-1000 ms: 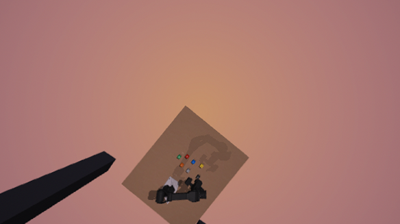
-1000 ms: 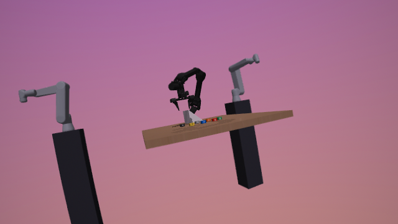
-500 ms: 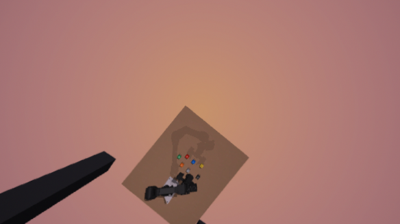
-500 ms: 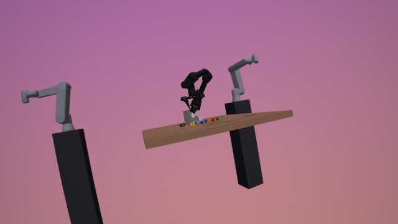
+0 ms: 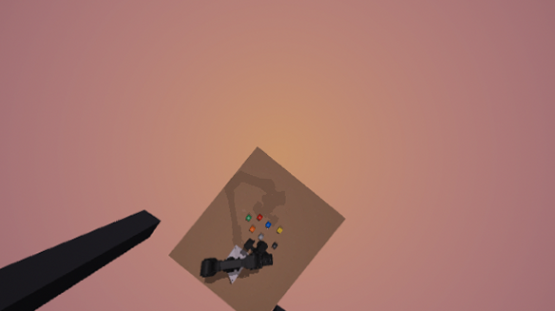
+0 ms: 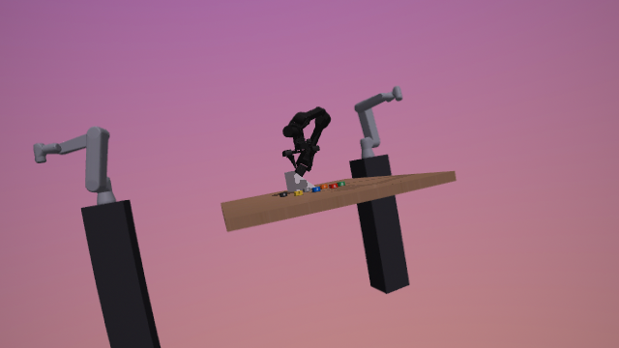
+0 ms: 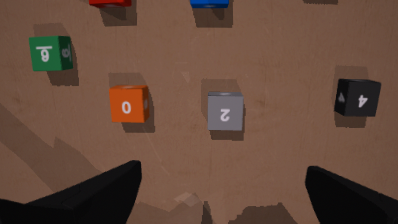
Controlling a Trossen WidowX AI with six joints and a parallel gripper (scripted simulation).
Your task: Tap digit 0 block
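Right now the orange block showing 0 is 110 mm below my gripper tip, 80 mm to the left of it and 10 mm ahead of it. Also, from my gripper tip: grey block: 110 mm below, 10 mm to the right; then black block showing 4: 130 mm to the right, 110 mm below; then blue block: 110 mm below, 110 mm ahead.
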